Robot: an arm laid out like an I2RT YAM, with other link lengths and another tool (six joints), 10 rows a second.
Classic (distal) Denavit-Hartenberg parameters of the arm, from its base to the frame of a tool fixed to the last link. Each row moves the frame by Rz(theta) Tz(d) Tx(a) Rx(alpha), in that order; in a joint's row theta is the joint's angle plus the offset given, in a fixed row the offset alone. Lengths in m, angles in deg.
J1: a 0.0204, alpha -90, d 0.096, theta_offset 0
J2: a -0.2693, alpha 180, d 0, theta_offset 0
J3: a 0.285, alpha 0, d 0, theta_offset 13.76
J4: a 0.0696, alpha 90, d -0.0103, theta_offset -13.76
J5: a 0, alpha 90, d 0.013, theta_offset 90
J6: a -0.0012, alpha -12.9, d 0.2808, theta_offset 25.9
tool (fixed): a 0, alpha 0, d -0.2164, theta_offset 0
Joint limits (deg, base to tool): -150..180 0..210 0..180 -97..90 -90..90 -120..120
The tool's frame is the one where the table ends.
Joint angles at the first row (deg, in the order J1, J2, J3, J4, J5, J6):
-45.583 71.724 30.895 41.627 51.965 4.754
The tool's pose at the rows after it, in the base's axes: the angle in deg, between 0 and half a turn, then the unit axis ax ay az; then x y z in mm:
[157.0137 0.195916 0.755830 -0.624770 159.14 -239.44 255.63]
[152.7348 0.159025 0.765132 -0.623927 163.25 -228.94 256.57]
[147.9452 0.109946 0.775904 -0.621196 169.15 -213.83 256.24]
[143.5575 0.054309 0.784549 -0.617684 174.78 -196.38 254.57]
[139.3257 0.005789 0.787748 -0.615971 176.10 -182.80 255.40]
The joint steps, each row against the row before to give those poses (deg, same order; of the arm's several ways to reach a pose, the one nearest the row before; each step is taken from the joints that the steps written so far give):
0.787 -1.664 -0.700 -0.133 -3.366 0.153
1.639 -2.729 -2.010 0.483 -4.307 -0.219
2.493 -3.390 -2.625 0.458 -4.807 -0.568
2.819 -3.668 -2.949 0.461 -4.722 -1.136
1.572 -3.850 -2.383 -0.046 -5.093 -0.700

